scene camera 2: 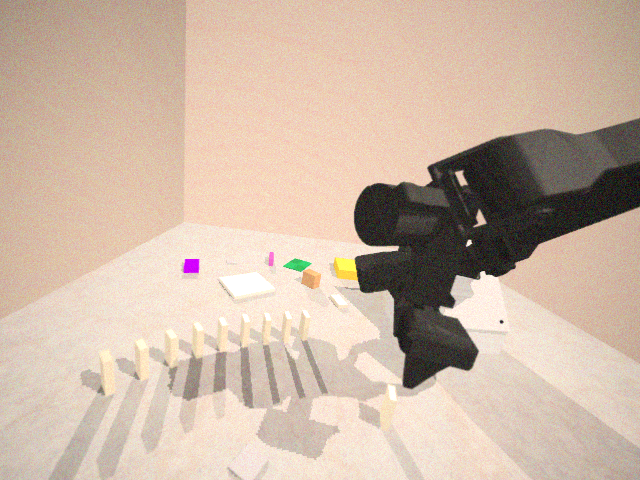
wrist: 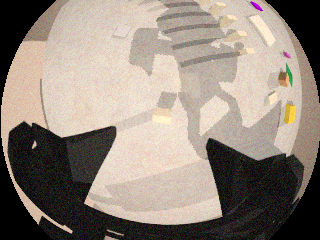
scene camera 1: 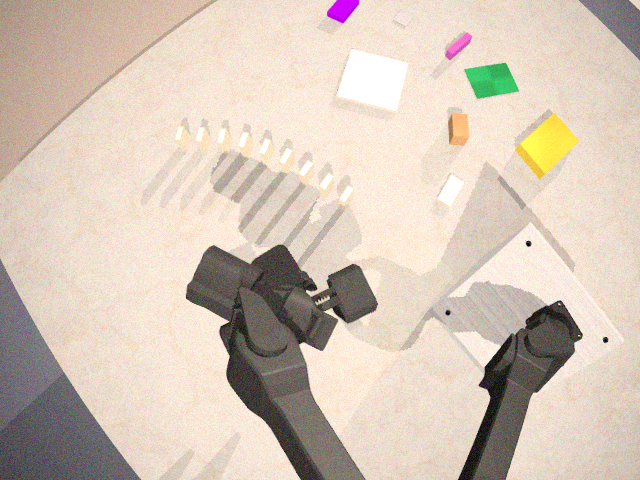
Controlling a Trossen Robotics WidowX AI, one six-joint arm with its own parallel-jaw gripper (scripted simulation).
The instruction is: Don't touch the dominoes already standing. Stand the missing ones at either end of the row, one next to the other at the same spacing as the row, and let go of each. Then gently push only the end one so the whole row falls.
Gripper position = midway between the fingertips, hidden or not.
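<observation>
Scene camera 2 gives me my gripper (scene camera 2: 401, 358), open and holding nothing, together with a white slab (scene camera 2: 239, 286). In scene camera 1 I see my gripper (scene camera 1: 302, 322) again, and the slab (scene camera 1: 371, 79) too, along with a yellow block (scene camera 1: 544, 147) and a green tile (scene camera 1: 486, 81). The wrist view also shows me my gripper (wrist: 162, 137).
</observation>
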